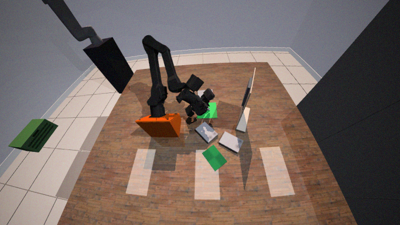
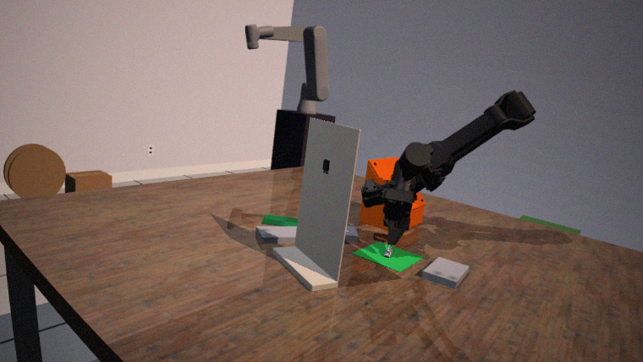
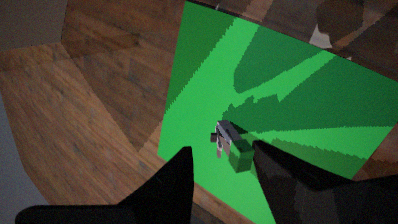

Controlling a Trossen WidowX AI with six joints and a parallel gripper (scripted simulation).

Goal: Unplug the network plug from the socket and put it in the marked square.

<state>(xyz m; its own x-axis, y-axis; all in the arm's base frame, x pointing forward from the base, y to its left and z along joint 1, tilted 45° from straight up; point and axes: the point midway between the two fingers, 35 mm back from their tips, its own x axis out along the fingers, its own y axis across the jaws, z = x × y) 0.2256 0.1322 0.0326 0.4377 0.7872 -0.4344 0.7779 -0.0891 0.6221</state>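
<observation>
Right now my gripper tip is 1 cm above the grey network plug. Also, from my gripper tip: dark green tile: 28 cm to the right, 5 cm ahead, 2 cm below; green marked square: 2 cm below; grey upright panel: 20 cm ahead, 10 cm above, 5 cm to the right.
</observation>
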